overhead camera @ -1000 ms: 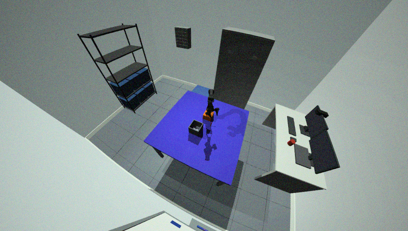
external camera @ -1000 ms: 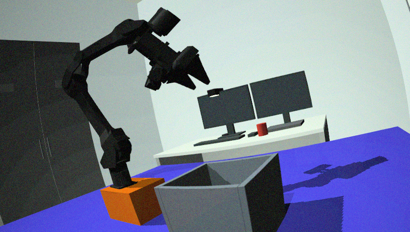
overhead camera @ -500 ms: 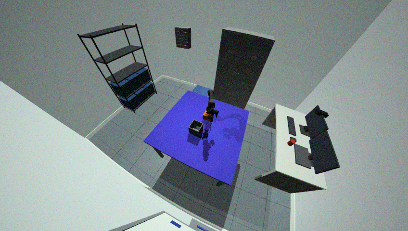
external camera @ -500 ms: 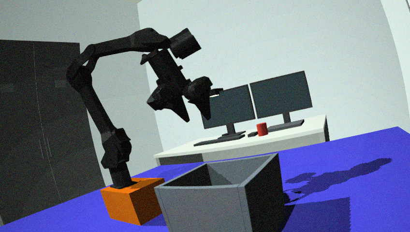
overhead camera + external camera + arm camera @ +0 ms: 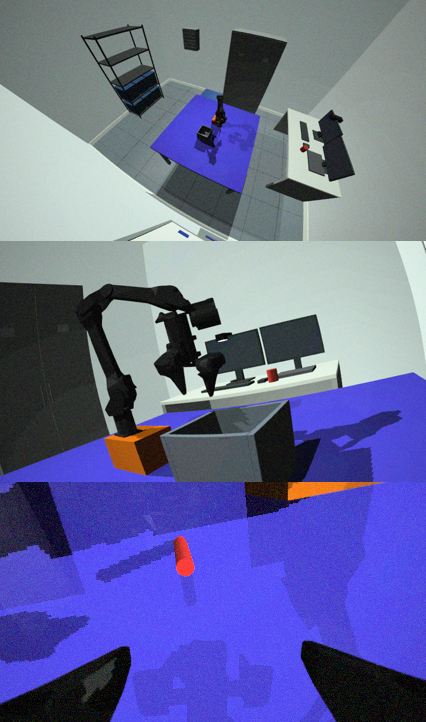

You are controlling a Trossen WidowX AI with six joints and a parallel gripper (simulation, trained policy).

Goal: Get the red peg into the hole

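Right now my gripper tip is 120 mm above the red peg, 20 mm to the left of it and 10 mm short of it.
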